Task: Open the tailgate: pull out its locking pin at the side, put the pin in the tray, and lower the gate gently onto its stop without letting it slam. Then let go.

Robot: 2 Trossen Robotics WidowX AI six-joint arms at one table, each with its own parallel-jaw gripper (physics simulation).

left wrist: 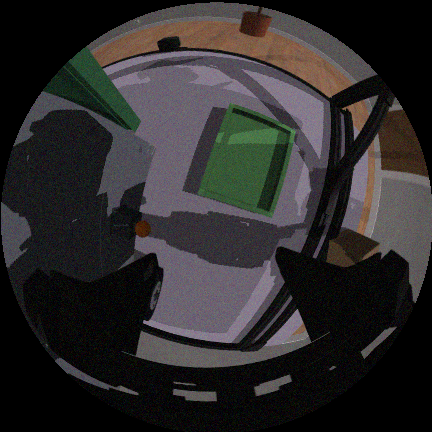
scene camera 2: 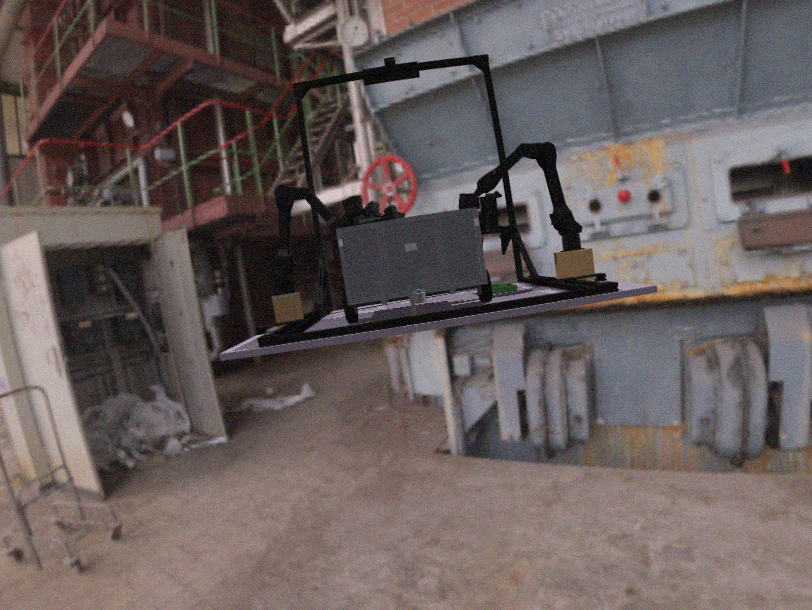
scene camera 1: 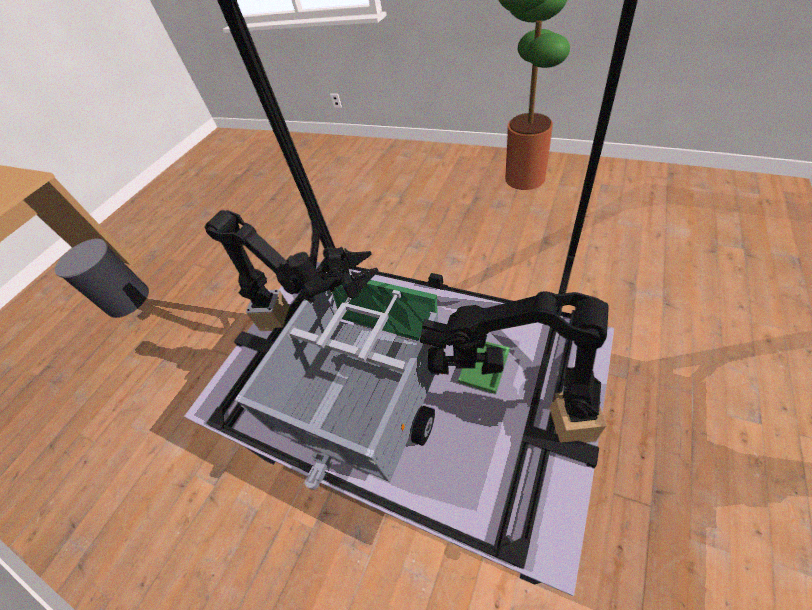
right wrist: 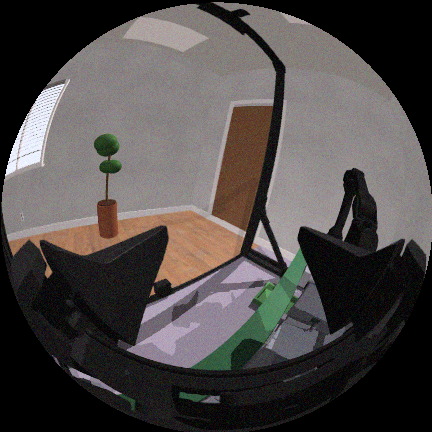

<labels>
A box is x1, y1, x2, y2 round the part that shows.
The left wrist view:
my left gripper: [22, 246, 408, 431]
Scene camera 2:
my left gripper: [479, 211, 516, 254]
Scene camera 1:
my left gripper: [428, 347, 503, 374]
my right gripper: [319, 246, 377, 298]
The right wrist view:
my right gripper: [10, 225, 425, 431]
</labels>
